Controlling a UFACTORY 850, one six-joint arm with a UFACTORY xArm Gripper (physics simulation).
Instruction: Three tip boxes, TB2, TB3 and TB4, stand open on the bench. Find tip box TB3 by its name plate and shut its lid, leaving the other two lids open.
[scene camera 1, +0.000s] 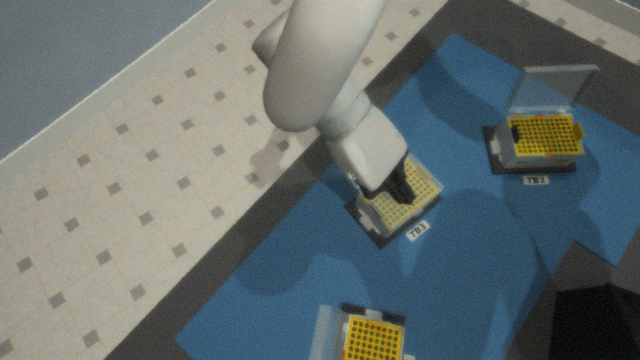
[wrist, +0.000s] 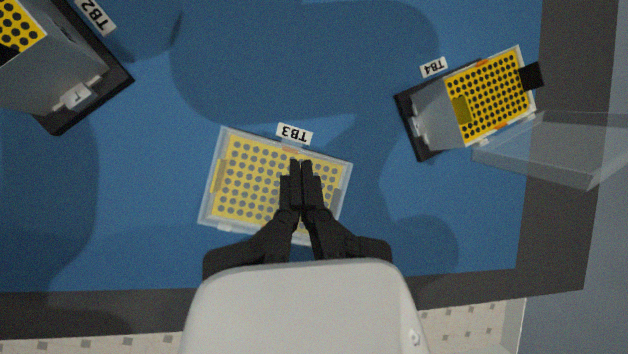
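Tip box TB3 (scene camera 1: 425, 182) (wrist: 250, 182) has its clear lid down flat over the yellow tip rack; its name plate (scene camera 1: 417, 230) (wrist: 295, 133) lies beside it. My gripper (scene camera 1: 407, 199) (wrist: 299, 170) is shut and empty, with its fingertips over TB3's lid; whether they touch the lid I cannot tell. Tip box TB2 (scene camera 1: 542, 135) (wrist: 50, 65) stands with its lid (scene camera 1: 552, 87) raised in the scene view. Tip box TB4 (scene camera 1: 374, 340) (wrist: 490, 95) has its lid (scene camera 1: 325, 332) (wrist: 555, 150) open; it is partly cut off in the scene view.
The boxes stand on a blue mat (scene camera 1: 295, 225) (wrist: 150, 165) on the dark bench (scene camera 1: 210, 280) (wrist: 560, 215). A black object (scene camera 1: 590, 320) stands at the lower right of the scene view. TB2's raised lid and TB4's open lid stick out beside their boxes.
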